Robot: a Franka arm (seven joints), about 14 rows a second.
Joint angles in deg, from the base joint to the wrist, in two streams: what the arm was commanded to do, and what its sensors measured. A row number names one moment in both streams.
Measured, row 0: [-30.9, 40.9, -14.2, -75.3, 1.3, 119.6, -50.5]
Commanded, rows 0 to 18: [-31.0, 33.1, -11.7, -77.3, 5.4, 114.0, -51.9]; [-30.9, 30.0, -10.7, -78.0, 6.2, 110.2, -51.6]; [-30.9, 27.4, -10.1, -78.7, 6.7, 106.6, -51.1]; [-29.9, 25.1, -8.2, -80.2, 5.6, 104.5, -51.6]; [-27.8, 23.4, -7.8, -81.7, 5.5, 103.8, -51.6]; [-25.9, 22.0, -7.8, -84.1, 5.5, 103.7, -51.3]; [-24.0, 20.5, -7.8, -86.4, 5.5, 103.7, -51.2]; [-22.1, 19.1, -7.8, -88.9, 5.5, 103.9, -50.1]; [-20.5, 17.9, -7.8, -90.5, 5.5, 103.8, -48.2]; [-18.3, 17.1, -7.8, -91.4, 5.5, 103.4, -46.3]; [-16.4, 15.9, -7.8, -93.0, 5.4, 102.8, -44.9]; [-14.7, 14.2, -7.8, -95.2, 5.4, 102.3, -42.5]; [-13.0, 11.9, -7.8, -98.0, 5.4, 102.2, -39.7]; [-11.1, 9.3, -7.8, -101.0, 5.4, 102.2, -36.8]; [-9.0, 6.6, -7.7, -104.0, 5.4, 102.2, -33.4]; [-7.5, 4.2, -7.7, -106.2, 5.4, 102.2, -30.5]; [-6.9, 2.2, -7.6, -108.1, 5.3, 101.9, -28.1]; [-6.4, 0.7, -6.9, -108.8, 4.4, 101.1, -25.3]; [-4.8, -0.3, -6.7, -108.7, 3.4, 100.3, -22.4]
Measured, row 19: [-6.6, 5.0, -6.8, -104.7, 4.9, 101.0, -27.3]
